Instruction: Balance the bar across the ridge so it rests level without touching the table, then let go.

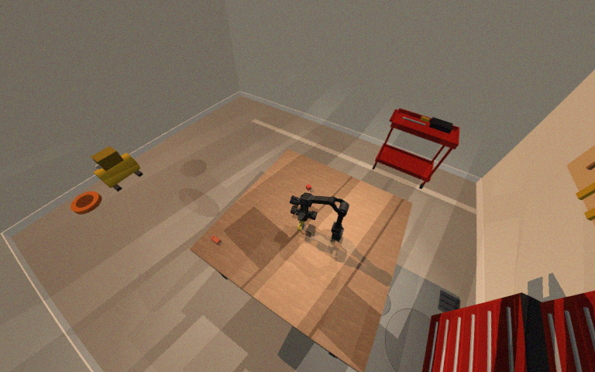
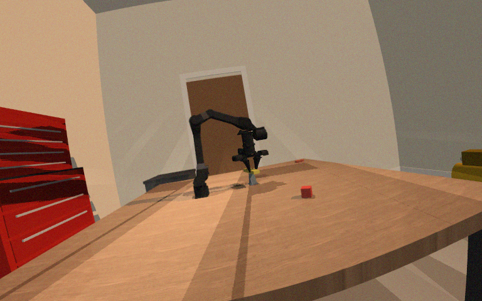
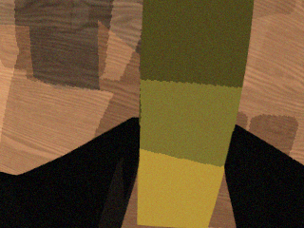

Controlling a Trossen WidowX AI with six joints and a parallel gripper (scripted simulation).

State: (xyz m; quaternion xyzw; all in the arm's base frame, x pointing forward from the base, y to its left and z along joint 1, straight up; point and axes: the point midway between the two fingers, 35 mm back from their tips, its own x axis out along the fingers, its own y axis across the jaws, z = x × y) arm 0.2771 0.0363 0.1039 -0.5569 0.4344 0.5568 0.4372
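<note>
Now: gripper tip 10 mm past the yellow bar and 30 mm to the right of it. From my gripper tip the other things lie so: flat orange-red block 460 mm ahead, 460 mm to the left, 60 mm below; red cube 130 mm ahead, 330 mm to the right, 50 mm below.
</note>
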